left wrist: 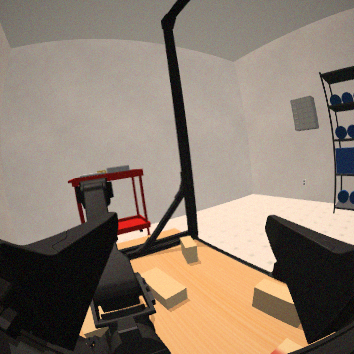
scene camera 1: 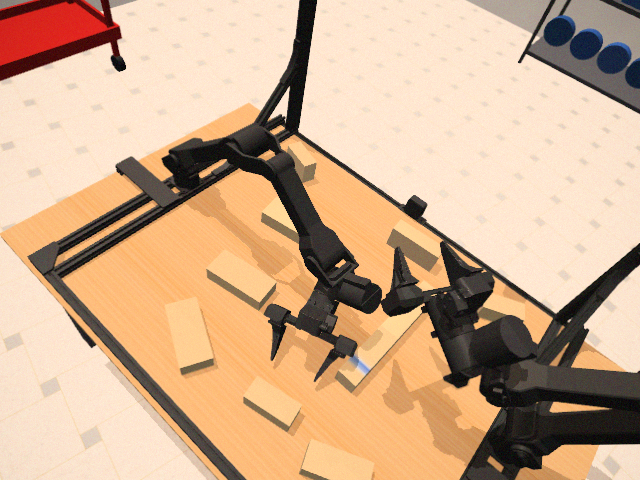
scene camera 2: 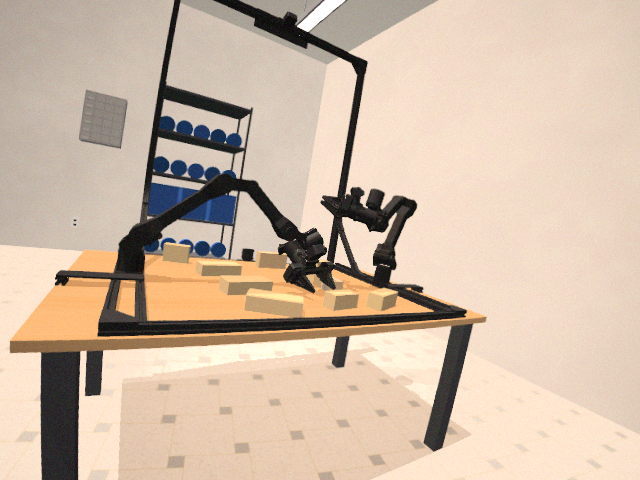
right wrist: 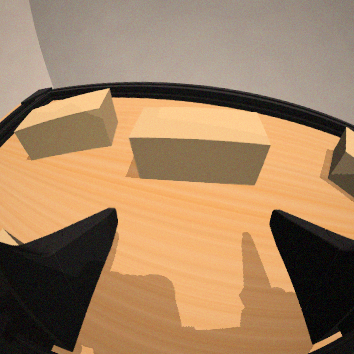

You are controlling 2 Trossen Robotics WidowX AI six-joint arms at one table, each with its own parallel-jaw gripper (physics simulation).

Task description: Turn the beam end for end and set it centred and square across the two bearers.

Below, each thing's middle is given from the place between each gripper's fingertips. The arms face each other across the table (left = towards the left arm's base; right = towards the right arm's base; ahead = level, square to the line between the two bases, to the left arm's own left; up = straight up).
The beam (scene camera 1: 355,369) lies 29 cm below my left hand and 3 cm to the left of it.
The beam lies 21 cm behind my right hand, 9 cm to the left of it and 1 cm below it.
